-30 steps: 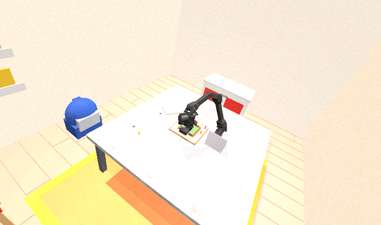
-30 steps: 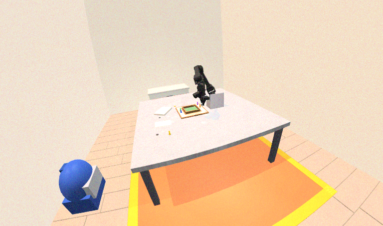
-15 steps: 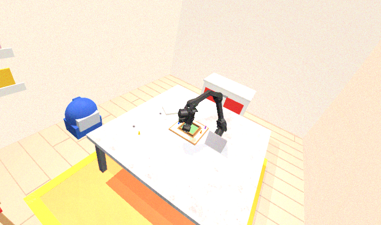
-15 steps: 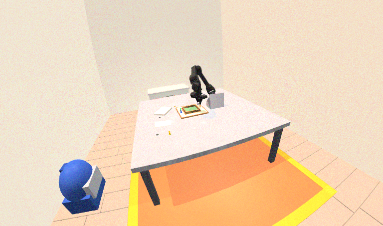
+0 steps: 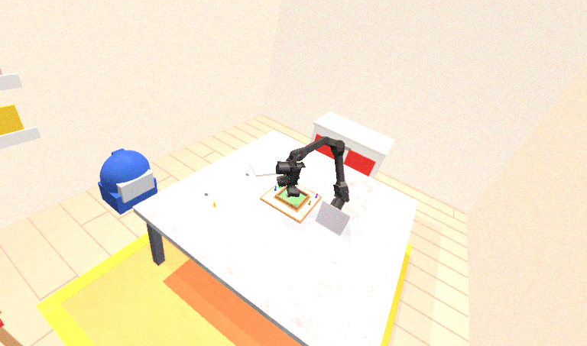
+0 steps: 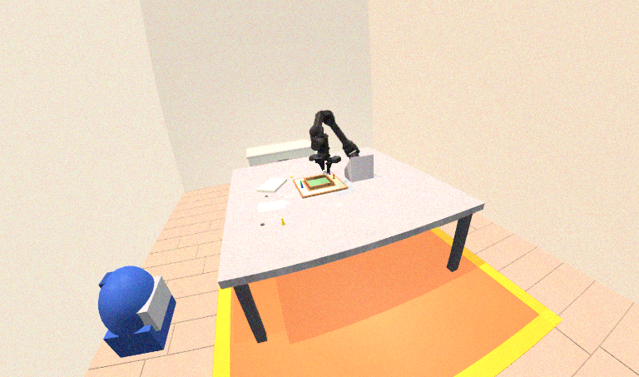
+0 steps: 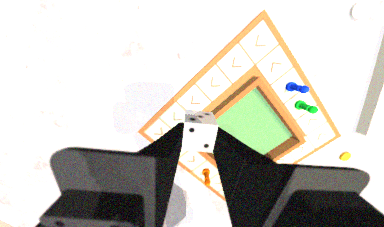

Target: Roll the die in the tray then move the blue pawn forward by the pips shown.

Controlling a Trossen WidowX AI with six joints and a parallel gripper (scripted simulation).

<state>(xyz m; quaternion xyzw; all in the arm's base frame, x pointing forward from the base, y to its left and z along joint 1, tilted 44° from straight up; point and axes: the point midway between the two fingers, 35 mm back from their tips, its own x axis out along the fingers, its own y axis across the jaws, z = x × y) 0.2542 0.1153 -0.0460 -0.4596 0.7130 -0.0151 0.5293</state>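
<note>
Now: gripper tip 130 mm short of the blue pawn, 100 mm to the left of it and 90 mm above it. Also, from my gripper tip: white die right at my gripper tip; then orange pawn 140 mm to the right, 100 mm behind, 90 mm below; then green tray 120 mm to the right, 110 mm below, 20 mm ahead.
</note>
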